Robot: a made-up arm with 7 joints. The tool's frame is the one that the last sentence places.
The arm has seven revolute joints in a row. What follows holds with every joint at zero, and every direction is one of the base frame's. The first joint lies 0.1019 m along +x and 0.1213 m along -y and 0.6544 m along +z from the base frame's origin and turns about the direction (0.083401, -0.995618, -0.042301). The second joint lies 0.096 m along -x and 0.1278 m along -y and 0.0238 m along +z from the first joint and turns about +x. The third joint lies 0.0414 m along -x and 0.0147 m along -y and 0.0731 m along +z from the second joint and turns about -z. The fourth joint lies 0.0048 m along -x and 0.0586 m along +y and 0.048 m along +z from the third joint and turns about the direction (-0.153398, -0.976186, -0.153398). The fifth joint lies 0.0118 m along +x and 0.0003 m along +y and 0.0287 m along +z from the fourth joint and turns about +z. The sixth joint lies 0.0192 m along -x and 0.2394 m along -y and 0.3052 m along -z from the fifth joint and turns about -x. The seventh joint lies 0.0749 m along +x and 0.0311 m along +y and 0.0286 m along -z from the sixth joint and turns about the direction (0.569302, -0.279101, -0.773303). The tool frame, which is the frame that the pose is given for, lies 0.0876 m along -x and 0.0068 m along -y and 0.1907 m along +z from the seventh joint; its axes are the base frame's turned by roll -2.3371, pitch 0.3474 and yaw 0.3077 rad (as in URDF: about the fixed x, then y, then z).
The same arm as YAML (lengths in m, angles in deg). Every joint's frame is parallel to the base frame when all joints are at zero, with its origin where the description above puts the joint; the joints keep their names.
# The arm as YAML. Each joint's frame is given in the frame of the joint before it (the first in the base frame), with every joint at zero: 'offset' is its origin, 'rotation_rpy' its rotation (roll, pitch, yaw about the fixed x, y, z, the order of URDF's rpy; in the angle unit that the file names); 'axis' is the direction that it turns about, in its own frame. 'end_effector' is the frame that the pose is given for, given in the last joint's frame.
length_unit: m
angle_unit: deg
chain:
  - id: joint 1
    offset: [0.1019, -0.1213, 0.6544]
    rotation_rpy: [0.0, 0.0, 0.0]
    axis: [0.083401, -0.995618, -0.042301]
  - id: joint 2
    offset: [-0.096, -0.1278, 0.0238]
    rotation_rpy: [0.0, 0.0, 0.0]
    axis: [1.0, 0.0, 0.0]
  - id: joint 3
    offset: [-0.0414, -0.0147, 0.0731]
    rotation_rpy: [0.0, 0.0, 0.0]
    axis: [0.0, 0.0, -1.0]
  - id: joint 4
    offset: [-0.0048, 0.0586, 0.048]
    rotation_rpy: [0.0, 0.0, 0.0]
    axis: [-0.153398, -0.976186, -0.153398]
  - id: joint 5
    offset: [0.0118, 0.0003, 0.0287]
    rotation_rpy: [0.0, 0.0, 0.0]
    axis: [0.0, 0.0, 1.0]
  - id: joint 6
    offset: [-0.0192, -0.2394, -0.3052]
    rotation_rpy: [0.0, 0.0, 0.0]
    axis: [-1.0, 0.0, 0.0]
  - id: joint 7
    offset: [0.0749, 0.0311, -0.0286]
    rotation_rpy: [0.0, 0.0, 0.0]
    axis: [0.569302, -0.279101, -0.773303]
end_effector:
  offset: [-0.0876, -0.0068, 0.1907]
  rotation_rpy: [-133.91, 19.9, 17.63]

